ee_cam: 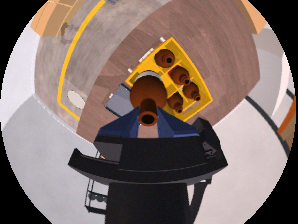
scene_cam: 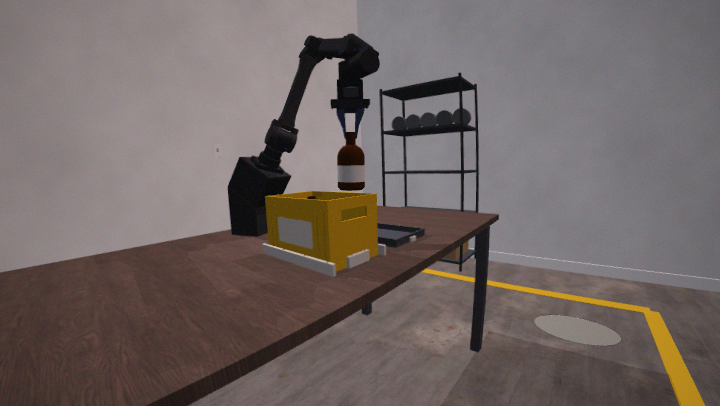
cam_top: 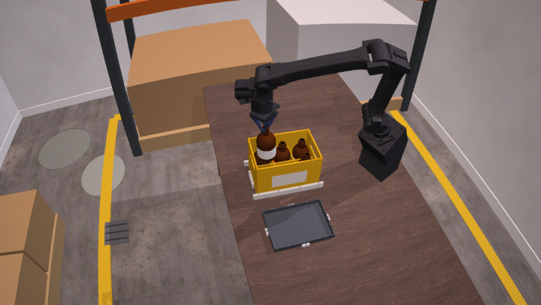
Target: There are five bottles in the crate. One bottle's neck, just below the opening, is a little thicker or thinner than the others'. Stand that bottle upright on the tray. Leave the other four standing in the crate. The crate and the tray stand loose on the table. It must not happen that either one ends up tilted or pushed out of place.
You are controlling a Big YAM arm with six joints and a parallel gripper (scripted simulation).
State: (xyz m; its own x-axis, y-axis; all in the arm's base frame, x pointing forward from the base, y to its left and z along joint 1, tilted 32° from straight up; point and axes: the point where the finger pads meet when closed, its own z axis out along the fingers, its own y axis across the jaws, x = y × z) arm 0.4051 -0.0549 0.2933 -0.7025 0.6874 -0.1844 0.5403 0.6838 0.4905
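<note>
Now: hand 7 cm above the glass bottle. Also, from my hand: dark tray (32 cm below, 22 cm to the left, 11 cm behind); yellow crate (25 cm below, 9 cm behind, 5 cm to the right).
</note>
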